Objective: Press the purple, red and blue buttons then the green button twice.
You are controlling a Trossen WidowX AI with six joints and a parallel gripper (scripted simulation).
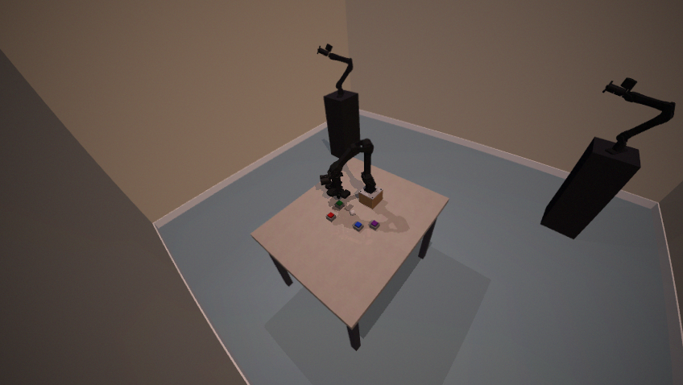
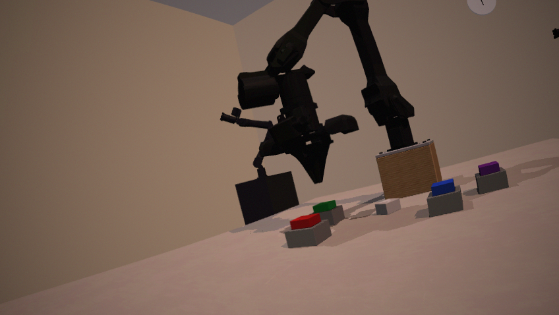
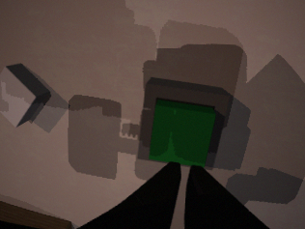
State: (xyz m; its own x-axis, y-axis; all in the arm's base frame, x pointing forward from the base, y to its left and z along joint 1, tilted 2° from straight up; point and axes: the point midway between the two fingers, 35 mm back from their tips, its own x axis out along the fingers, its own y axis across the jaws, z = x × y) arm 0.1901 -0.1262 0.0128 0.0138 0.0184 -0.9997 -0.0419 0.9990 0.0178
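Now: the green button 4 cm below my gripper tip. Also, from my gripper tip: red button: 12 cm ahead, 4 cm to the left, 4 cm below; then small grey block: 12 cm to the left, 7 cm below, 1 cm behind; then blue button: 23 cm to the left, 6 cm ahead, 4 cm below.
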